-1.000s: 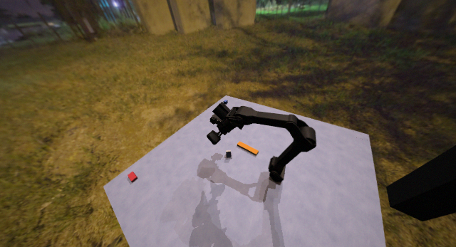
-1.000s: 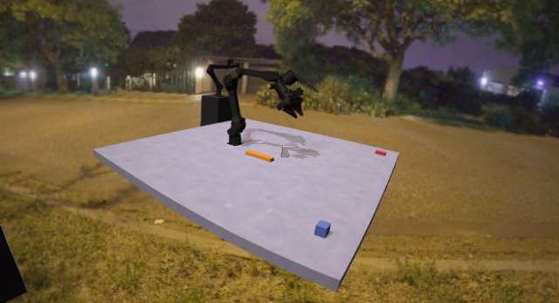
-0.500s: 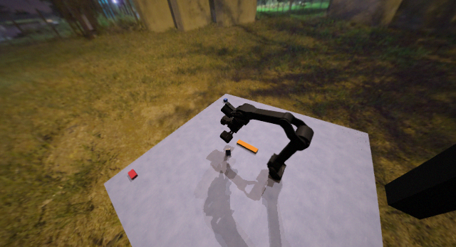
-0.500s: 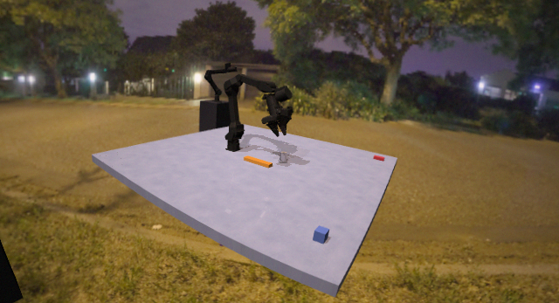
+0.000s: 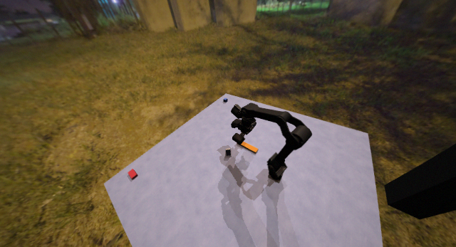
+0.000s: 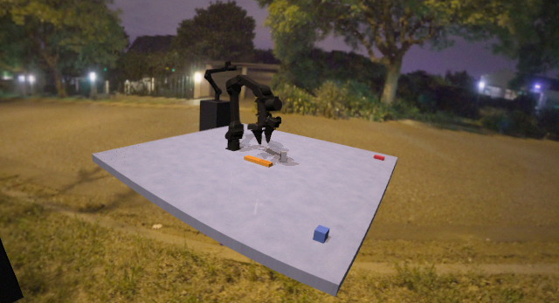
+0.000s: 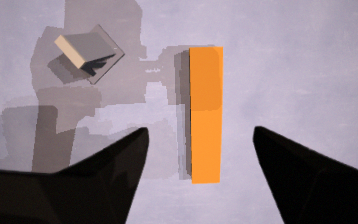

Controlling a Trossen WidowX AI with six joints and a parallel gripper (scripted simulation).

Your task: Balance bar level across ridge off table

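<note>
Now: the orange bar 2 cm behind my gripper tip, 1 cm to the right of it and 9 cm below it. Also, from my gripper tip: blue cube (48 cm ahead, 43 cm to the right, 8 cm below); then red block (48 cm ahead, 57 cm to the left, 9 cm below).
</note>
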